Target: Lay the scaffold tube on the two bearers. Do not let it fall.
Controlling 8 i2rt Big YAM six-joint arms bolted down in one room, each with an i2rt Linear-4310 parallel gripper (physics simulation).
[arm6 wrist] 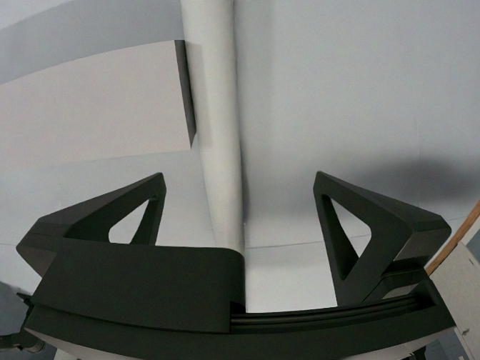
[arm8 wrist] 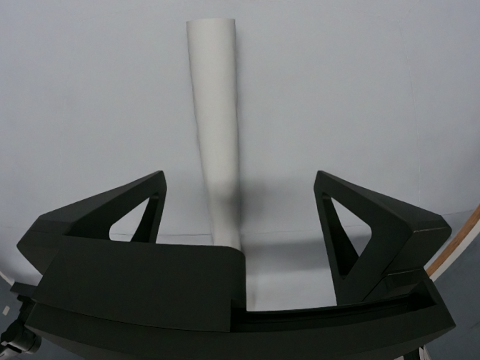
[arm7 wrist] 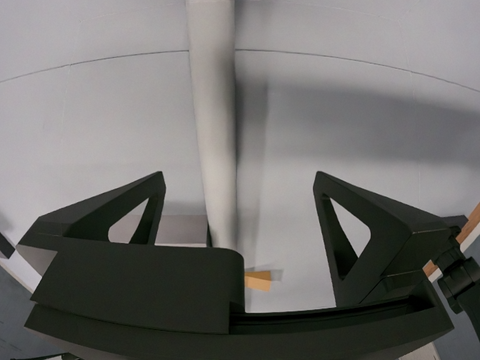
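The long pale scaffold tube [arm6 wrist: 217, 125] [arm7 wrist: 215, 100] [arm8 wrist: 215, 100] runs up and down all three views, with a narrow shadow along its right side. One end of it shows in the arm8 wrist view. The arm6 gripper [arm6 wrist: 239, 176], arm7 gripper [arm7 wrist: 239, 176] and arm8 gripper [arm8 wrist: 240, 176] are open, each over the tube, which shows between the fingertips, left of their midpoint. A pale pinkish block [arm6 wrist: 95, 102] [arm7 wrist: 184, 229], perhaps a bearer, has its end close to the tube's left side. Whether the tube touches it, I cannot tell. The other grippers do not show.
A small orange block [arm7 wrist: 259, 280] is right of the tube. The pale table top [arm6 wrist: 350, 75] [arm7 wrist: 325, 30] [arm8 wrist: 350, 100] has a wooden edge at the right. Black parts of another arm [arm7 wrist: 460, 280] [arm8 wrist: 22, 337] show at the side; they also show at lower left in the arm6 view.
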